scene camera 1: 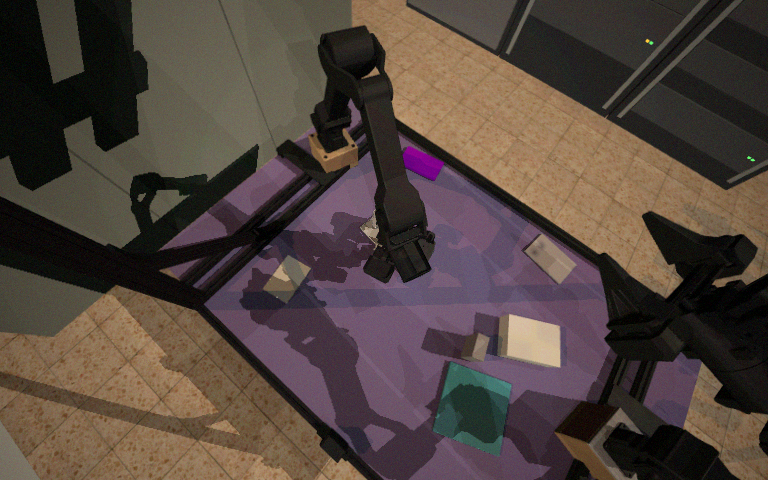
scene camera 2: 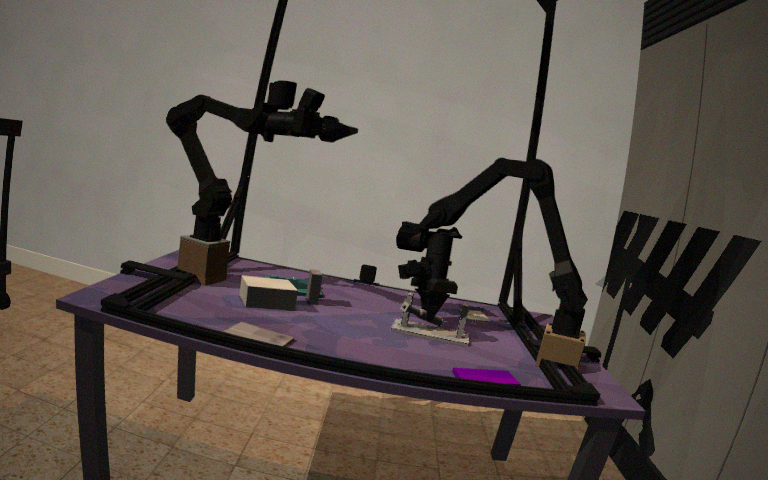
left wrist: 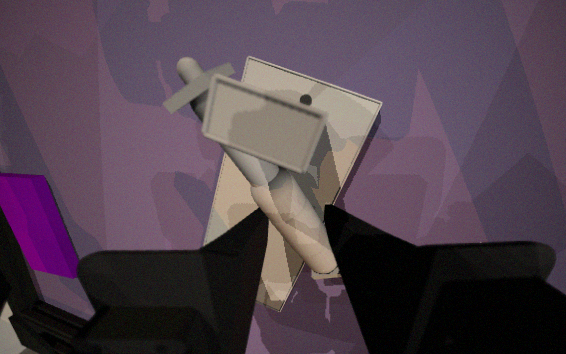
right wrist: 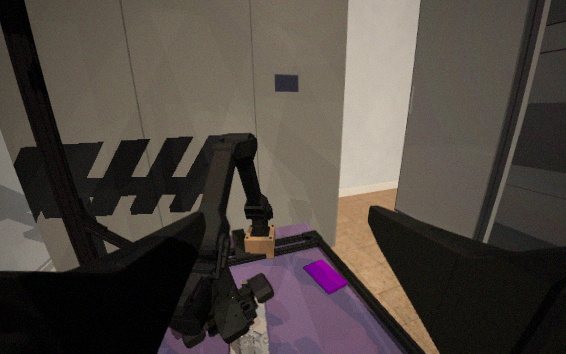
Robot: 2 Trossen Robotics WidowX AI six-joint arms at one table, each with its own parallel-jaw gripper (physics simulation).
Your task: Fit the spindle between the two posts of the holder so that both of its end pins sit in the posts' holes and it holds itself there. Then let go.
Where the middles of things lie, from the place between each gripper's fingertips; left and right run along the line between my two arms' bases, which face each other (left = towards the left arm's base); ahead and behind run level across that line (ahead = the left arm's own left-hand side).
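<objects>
My left hand: 10 mm below the spindle (left wrist: pixel 274 189), 10 mm short of it, 10 mm to the left of it. By its middle, the spindle is nearer to my left hand than to my right hand.
Spindle, from my right hand: 39 cm below, 23 cm to the left, 7 cm behind.
</objects>
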